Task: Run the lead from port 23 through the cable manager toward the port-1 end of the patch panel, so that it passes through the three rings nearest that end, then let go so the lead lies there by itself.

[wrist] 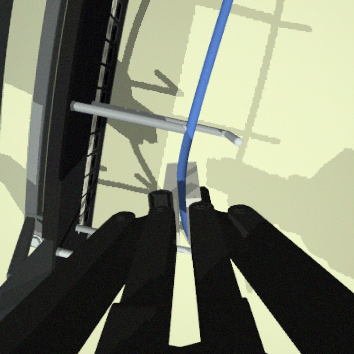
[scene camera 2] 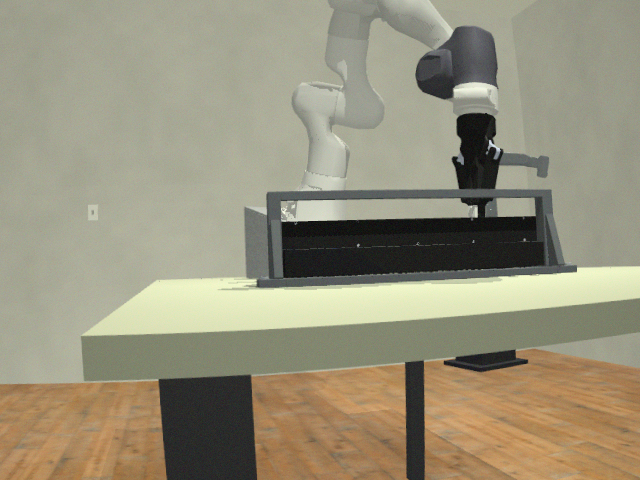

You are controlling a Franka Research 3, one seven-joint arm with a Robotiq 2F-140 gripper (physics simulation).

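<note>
My gripper (scene camera 2: 481, 210) (wrist: 182, 178) is shut on the blue lead (wrist: 204, 85), which runs from the top of the wrist view down between the fingertips. Its lower part bends and shows between the fingers. The fingers point down behind the patch panel (scene camera 2: 403, 260) (wrist: 82, 65), toward its right part in the scene view. A grey ring (wrist: 130, 119) of the cable manager sticks out from the panel, and the lead crosses it; whether it lies inside cannot be told. Another ring (wrist: 63, 253) is partly hidden by the fingers. The lead does not show in the scene view, and port numbers are unreadable.
A grey frame (scene camera 2: 403, 194) surrounds the panel, with its top bar in front of the gripper in the scene view. It stands on the pale table (scene camera 2: 310, 310). A grey box (scene camera 2: 254, 242) stands behind the frame's left end.
</note>
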